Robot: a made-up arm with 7 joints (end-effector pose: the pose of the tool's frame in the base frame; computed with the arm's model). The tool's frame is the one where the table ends.
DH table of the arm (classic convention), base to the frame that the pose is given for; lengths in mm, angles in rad. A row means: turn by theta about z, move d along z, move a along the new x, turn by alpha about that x. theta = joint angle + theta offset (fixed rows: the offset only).
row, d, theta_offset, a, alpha
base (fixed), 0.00, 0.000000, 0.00, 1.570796
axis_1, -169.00, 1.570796, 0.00, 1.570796
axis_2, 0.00, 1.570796, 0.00, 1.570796
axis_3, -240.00, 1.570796, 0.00, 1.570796
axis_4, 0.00, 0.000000, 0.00, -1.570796
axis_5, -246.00, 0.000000, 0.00, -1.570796
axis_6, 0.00, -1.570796, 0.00, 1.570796
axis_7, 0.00, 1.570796, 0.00, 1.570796
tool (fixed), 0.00, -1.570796, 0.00, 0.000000
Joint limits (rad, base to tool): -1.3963..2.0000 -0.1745..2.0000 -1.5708..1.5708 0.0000..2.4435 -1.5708..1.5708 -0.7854..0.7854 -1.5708..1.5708
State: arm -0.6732 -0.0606 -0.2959 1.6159 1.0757 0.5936 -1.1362
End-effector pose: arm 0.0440 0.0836 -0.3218 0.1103 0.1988 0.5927
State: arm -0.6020 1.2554 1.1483 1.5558 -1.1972 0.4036 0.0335
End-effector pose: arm 0.1611 0.4703 0.0564 2.4434 -0.2264 -0.7147
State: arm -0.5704 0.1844 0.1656 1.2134 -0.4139 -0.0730 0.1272
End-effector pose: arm 0.0220 0.2661 -0.3867 0.2459 -0.6336 -0.4921
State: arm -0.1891 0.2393 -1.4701 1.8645 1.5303 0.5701 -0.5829
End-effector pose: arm -0.0180 -0.0186 -0.2200 -1.0443 0.3294 -0.3778
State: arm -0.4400 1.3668 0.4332 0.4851 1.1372 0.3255 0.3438
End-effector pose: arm 0.0748 0.6269 -0.0856 0.5390 -0.8580 0.6450
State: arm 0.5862 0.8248 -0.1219 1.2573 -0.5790 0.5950 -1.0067
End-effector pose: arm 0.3236 0.3817 -0.0675 2.3178 -1.1870 0.1460
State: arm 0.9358 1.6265 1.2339 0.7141 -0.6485 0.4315 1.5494
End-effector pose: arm -0.1097 0.5858 0.1470 0.5251 -1.5806 0.2286
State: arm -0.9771 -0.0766 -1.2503 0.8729 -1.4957 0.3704 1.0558
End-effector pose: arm -0.2844 -0.0398 -0.2636 -1.0891 0.5886 -2.3130
